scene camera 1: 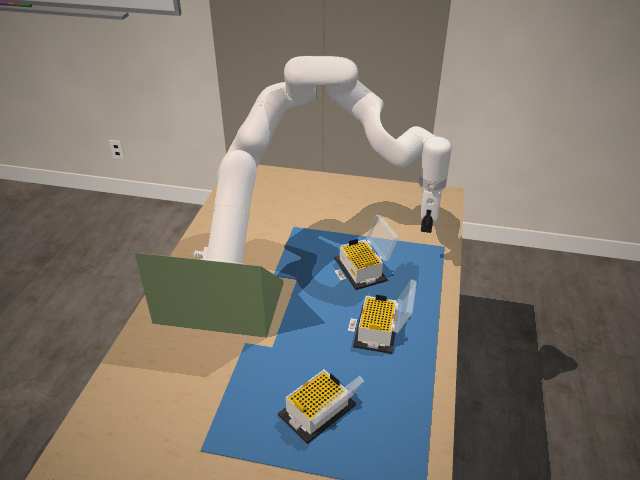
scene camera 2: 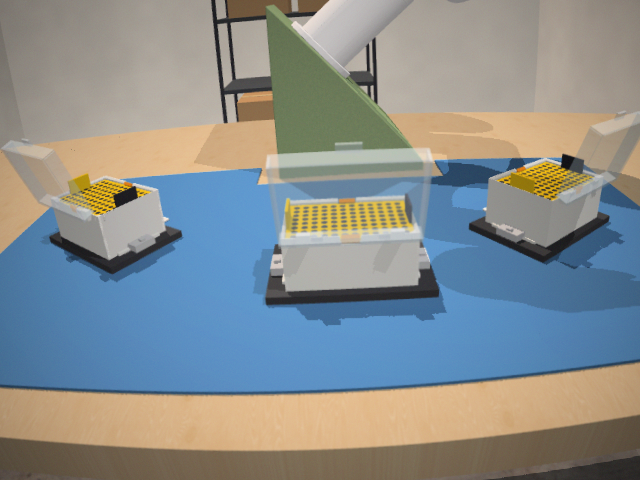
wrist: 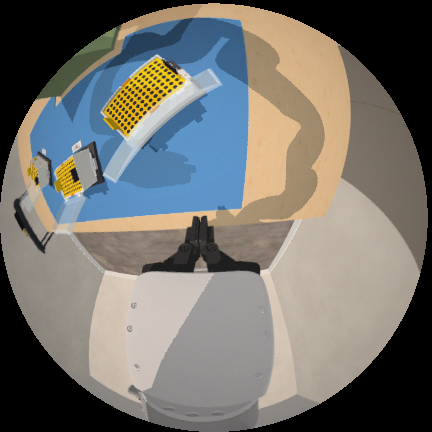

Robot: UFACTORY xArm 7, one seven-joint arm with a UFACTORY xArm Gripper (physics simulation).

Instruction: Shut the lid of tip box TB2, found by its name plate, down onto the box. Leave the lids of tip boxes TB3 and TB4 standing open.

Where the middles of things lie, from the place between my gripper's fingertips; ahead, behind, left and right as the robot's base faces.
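The tip box [scene camera 2: 545, 179] is 60 mm below my hand, and it's 80 mm to the right of my hand and 180 mm behind it.
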